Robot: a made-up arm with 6 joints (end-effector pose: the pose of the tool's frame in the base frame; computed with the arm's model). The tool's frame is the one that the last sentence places.
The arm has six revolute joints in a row. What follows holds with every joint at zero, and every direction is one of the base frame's.
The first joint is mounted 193.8 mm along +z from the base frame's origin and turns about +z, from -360 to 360 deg.
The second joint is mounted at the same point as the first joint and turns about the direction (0, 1, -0.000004), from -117.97 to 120 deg.
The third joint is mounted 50.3 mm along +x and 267.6 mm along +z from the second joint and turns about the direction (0, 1, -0.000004), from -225 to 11 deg.
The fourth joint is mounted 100.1 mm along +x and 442.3 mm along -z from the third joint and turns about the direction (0, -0.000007, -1), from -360 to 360 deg.
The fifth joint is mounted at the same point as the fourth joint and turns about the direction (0, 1, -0.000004), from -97 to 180 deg.
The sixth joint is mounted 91.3 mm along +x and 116.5 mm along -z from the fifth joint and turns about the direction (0, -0.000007, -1), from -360 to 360 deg.
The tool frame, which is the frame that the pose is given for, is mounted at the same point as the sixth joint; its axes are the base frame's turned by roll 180, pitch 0 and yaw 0 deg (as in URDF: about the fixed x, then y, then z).
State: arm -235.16 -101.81 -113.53 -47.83 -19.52 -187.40
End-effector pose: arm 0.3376 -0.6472 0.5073 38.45 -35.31 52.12
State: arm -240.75 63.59 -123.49 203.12 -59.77 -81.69
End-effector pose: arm -0.3482 0.5039 0.0260 175.05 19.35 8.36
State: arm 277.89 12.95 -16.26 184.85 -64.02 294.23
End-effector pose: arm 0.0243 -0.0862 0.0302 121.52 -20.70 170.66
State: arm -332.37 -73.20 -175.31 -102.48 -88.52 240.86
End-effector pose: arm -0.5839 -0.1747 0.3797 31.12 -75.77 -97.52
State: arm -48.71 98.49 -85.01 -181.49 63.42 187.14
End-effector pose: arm 0.1872 -0.2107 -0.4938 -171.07 -49.35 -58.67
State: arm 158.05 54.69 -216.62 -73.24 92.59 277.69
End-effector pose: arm -0.2807 0.2375 0.8299 97.71 9.66 174.55
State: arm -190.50 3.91 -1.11 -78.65 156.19 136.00
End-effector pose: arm -0.0991 0.1486 0.0816 18.58 -14.50 -158.81
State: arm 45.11 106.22 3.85 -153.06 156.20 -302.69
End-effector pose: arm -0.0861 -0.1702 -0.0047 155.40 44.20 177.87
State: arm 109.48 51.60 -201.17 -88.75 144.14 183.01
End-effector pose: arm 0.0138 0.3874 0.7158 -145.78 31.47 -142.33
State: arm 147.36 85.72 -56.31 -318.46 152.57 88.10
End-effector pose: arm -0.1180 -0.0305 -0.1679 5.20 -18.84 17.70
